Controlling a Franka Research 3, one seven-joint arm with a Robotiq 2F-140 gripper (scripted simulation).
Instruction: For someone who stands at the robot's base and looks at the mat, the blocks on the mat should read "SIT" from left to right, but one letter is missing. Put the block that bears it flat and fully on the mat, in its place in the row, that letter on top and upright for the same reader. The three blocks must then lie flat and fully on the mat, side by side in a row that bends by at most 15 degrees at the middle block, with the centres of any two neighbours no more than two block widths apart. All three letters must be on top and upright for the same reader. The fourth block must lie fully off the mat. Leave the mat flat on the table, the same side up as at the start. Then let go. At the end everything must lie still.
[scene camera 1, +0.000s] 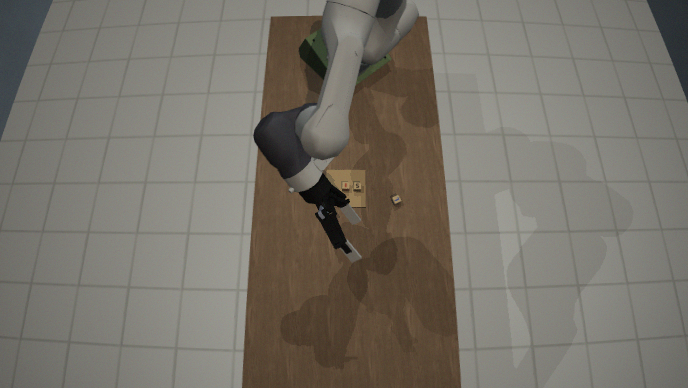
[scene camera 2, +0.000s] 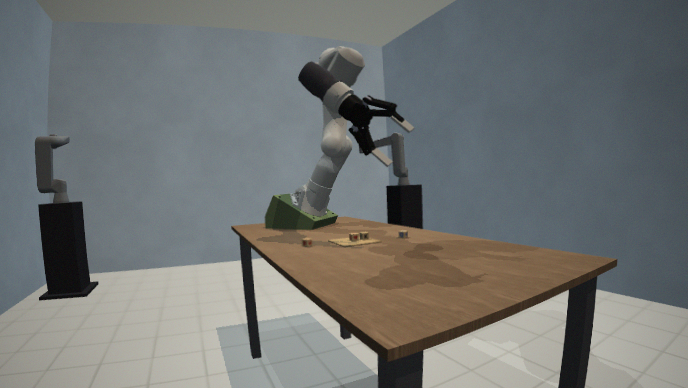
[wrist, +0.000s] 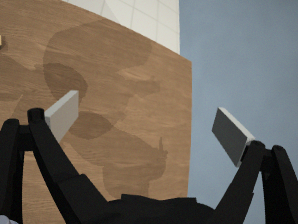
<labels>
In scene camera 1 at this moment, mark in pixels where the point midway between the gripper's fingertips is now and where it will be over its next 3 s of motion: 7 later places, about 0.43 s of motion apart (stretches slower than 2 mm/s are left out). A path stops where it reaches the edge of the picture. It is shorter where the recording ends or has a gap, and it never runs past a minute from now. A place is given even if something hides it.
The gripper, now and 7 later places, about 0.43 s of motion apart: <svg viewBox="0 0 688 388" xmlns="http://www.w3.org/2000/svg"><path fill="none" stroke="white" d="M356 239L393 219L399 196L397 194L391 194L381 190L370 185L360 180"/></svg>
</labels>
